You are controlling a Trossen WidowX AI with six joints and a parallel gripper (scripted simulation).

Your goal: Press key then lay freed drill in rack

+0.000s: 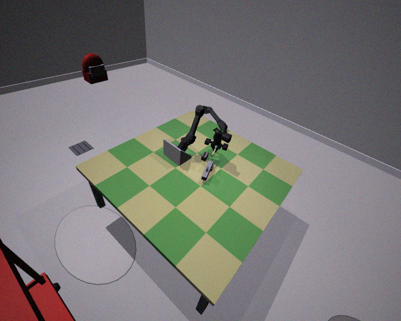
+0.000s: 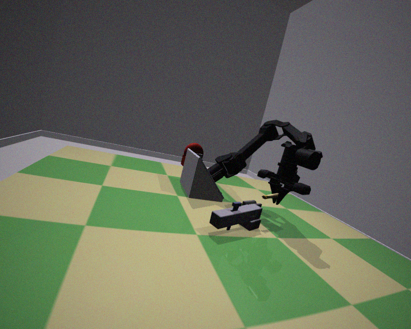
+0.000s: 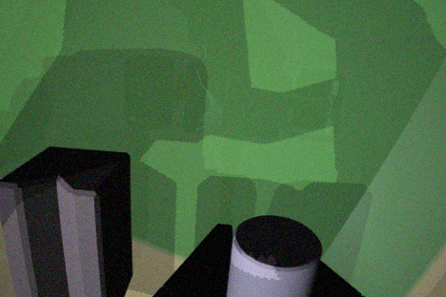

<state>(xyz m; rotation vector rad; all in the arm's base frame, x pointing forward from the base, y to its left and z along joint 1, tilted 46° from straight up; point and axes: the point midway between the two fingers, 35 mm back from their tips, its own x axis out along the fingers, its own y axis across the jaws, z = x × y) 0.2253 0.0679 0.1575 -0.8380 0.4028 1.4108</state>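
Now: the drill 4 cm to the right of my gripper tip, 3 cm above it and 1 cm ahead of it. From my gripper tip the other things lie so: dark key: 22 cm to the right, 6 cm ahead, 1 cm below; grey block: 20 cm to the right, 5 cm ahead, 3 cm below; rack: 6 cm behind, 5 cm to the right, 4 cm below.
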